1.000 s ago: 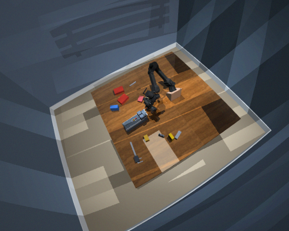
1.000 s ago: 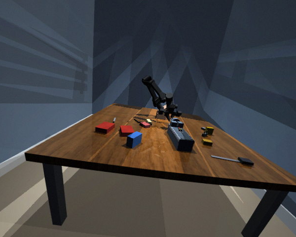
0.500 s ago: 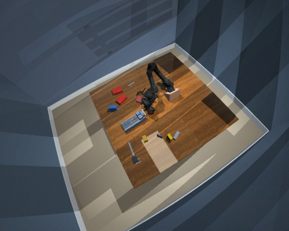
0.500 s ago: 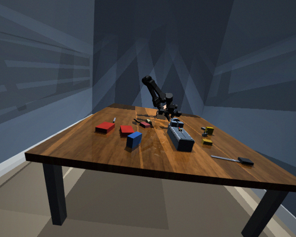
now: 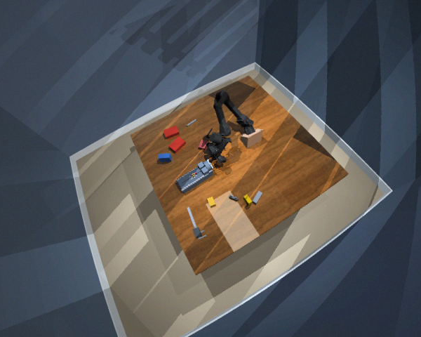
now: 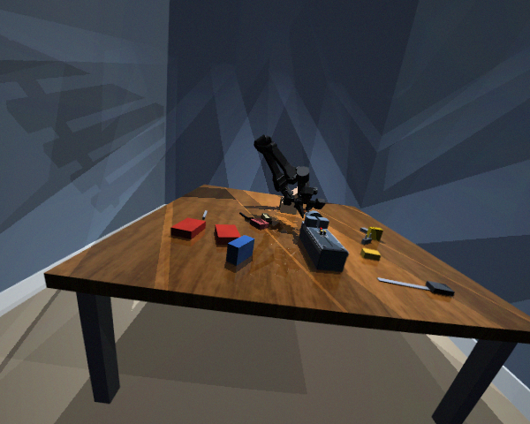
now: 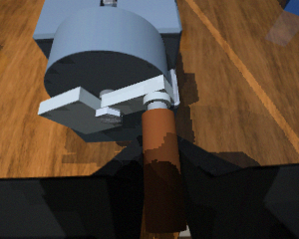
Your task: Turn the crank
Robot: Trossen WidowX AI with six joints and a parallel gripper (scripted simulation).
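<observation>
Right now the brown crank handle is 20 mm behind my gripper tip and 20 mm above it. Also, from my gripper tip: pink block 10 mm behind, 200 mm to the right, 70 mm below; ochre block 110 mm ahead, 270 mm to the left, 70 mm below; red pointer 130 mm ahead, 50 mm to the left.
</observation>
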